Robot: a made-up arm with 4 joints.
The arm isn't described. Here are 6 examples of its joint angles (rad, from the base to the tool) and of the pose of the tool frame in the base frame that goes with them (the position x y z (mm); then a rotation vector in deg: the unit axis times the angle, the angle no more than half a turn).
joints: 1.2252 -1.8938 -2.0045 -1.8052
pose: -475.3 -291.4 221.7 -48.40 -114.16 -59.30
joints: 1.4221 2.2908 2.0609 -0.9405
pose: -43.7 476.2 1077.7 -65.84 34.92 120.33
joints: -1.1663 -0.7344 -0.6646 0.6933
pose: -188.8 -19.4 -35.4 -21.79 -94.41 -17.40
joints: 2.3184 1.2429 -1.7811 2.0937
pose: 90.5 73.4 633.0 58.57 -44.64 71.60
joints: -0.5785 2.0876 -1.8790 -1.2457
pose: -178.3 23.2 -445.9 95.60 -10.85 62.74
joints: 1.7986 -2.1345 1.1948 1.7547
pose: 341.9 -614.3 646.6 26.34 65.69 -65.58
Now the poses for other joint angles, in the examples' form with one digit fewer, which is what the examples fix.
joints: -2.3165 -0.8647 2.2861 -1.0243
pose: -202 -591 404 32.7 16.5 -23.6
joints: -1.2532 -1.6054 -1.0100 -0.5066
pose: 34 9 -75 40.8 -99.0 -129.1
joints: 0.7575 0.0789 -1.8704 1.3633
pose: -338 34 106 -39.4 -56.4 70.5
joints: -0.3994 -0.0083 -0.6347 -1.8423
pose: -351 122 82 54.0 -41.1 -95.3
